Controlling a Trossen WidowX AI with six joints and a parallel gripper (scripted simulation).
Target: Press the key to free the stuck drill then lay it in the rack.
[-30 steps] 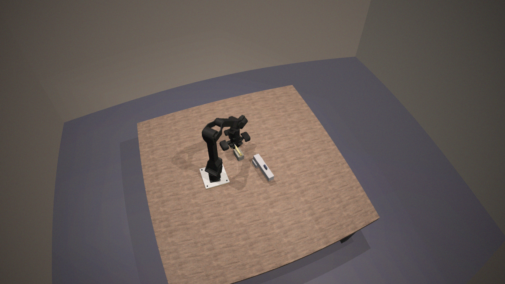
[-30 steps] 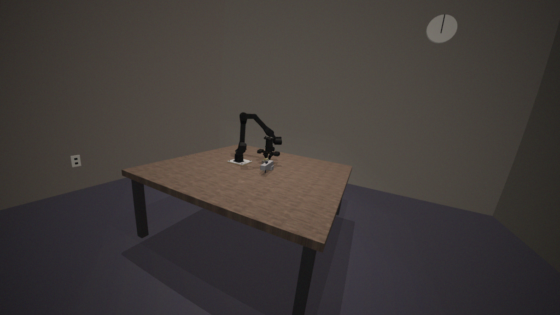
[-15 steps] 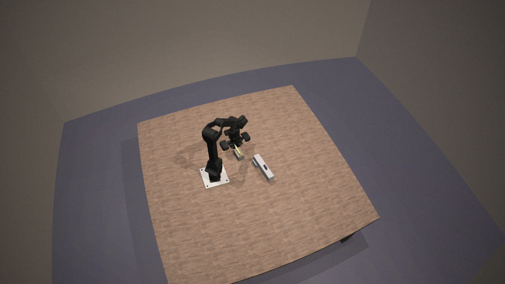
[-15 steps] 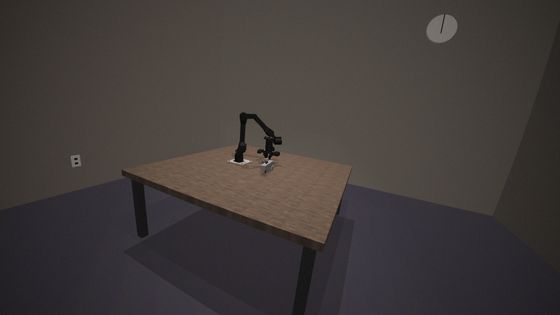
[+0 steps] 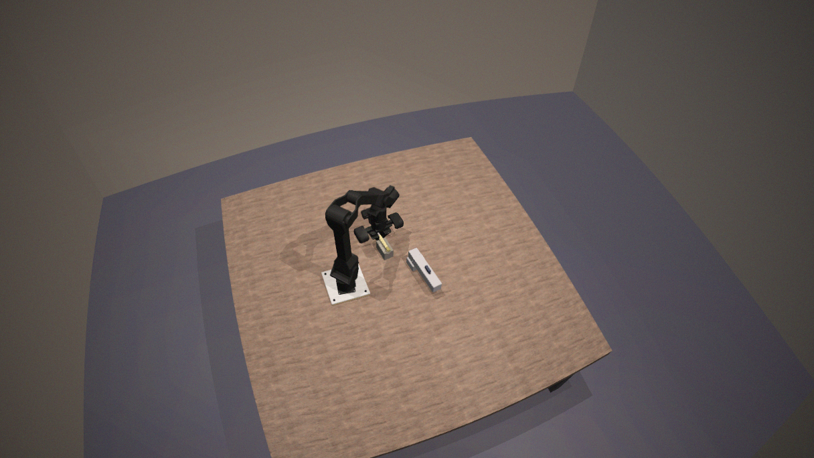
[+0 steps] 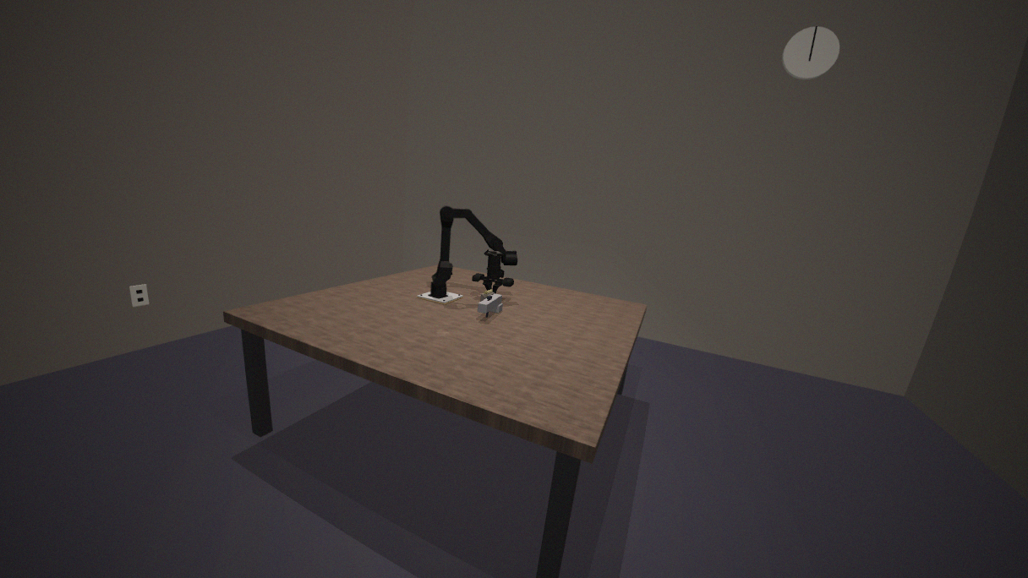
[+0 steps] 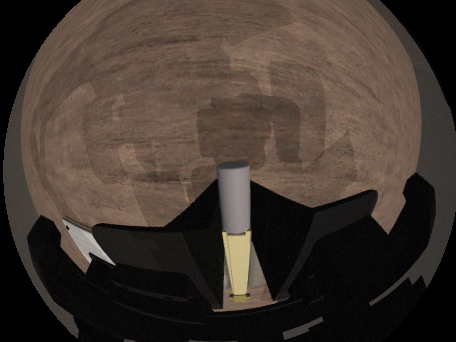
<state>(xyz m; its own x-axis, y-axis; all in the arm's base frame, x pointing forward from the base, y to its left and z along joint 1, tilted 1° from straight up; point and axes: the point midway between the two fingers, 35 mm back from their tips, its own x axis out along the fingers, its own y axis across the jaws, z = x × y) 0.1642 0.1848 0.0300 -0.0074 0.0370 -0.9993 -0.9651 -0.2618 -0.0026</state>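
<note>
The yellow drill lies 4 cm to the right of my gripper tip, 4 cm above it and 1 cm ahead of it. Round my gripper tip: pale grey sleeve (19 cm to the right, 13 cm ahead, 4 cm above); dark key (22 cm to the right, 13 cm ahead, 4 cm above); grey rack (5 cm to the right, 1 cm ahead, 1 cm above).
</note>
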